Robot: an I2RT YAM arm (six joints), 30 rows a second.
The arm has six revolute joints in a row. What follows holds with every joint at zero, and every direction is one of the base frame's. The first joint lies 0.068 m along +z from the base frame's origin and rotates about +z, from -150 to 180 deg. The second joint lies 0.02 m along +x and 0.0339 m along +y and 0.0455 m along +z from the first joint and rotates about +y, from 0 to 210 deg. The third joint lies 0.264 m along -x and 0.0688 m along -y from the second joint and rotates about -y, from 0 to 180 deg. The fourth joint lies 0.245 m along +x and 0.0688 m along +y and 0.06 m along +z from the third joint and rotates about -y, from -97 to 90 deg. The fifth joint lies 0.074 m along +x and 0.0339 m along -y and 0.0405 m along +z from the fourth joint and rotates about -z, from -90 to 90 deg. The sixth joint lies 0.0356 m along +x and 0.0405 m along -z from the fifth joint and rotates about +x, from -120 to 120 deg. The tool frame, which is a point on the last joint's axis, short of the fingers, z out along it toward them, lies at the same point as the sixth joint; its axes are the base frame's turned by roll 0, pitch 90 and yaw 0 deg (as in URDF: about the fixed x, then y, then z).
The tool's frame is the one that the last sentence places.
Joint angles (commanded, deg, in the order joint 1, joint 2, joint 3, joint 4, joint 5, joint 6), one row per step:
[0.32, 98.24, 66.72, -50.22, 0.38, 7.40]
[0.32, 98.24, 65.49, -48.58, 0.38, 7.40]
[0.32, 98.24, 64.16, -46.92, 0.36, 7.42]
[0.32, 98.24, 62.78, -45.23, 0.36, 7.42]
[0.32, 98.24, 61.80, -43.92, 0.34, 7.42]
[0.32, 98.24, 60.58, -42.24, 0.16, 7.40]
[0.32, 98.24, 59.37, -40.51, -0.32, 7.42]
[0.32, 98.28, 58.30, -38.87, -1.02, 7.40]
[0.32, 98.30, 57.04, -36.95, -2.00, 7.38]
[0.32, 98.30, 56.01, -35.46, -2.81, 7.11]
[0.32, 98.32, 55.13, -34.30, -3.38, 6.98]
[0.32, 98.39, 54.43, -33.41, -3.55, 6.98]
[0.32, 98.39, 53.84, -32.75, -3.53, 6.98]
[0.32, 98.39, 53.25, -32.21, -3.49, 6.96]
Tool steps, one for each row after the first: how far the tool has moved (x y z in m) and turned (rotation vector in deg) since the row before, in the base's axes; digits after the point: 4 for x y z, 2 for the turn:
[-0.0009, 0.0000, -0.0050, 0.00, -0.41, 0.00]
[-0.0013, 0.0000, -0.0054, 0.02, -0.33, -0.02]
[-0.0016, 0.0000, -0.0056, 0.00, -0.31, 0.00]
[-0.0010, 0.0000, -0.0039, 0.02, -0.33, 0.00]
[-0.0013, 0.0001, -0.0048, 0.18, -0.46, 0.05]
[-0.0012, 0.0003, -0.0047, 0.48, -0.52, 0.07]
[-0.0009, 0.0004, -0.0042, 0.69, -0.53, 0.15]
[-0.0013, 0.0006, -0.0048, 0.96, -0.64, 0.21]
[-0.0013, 0.0005, -0.0038, 0.74, -0.47, 0.43]
[-0.0013, 0.0003, -0.0034, 0.53, -0.26, 0.25]
[-0.0011, 0.0001, -0.0029, 0.17, -0.12, 0.04]
[-0.0012, 0.0000, -0.0022, -0.02, -0.07, 0.00]
[-0.0014, 0.0000, -0.0022, -0.04, 0.05, 0.01]

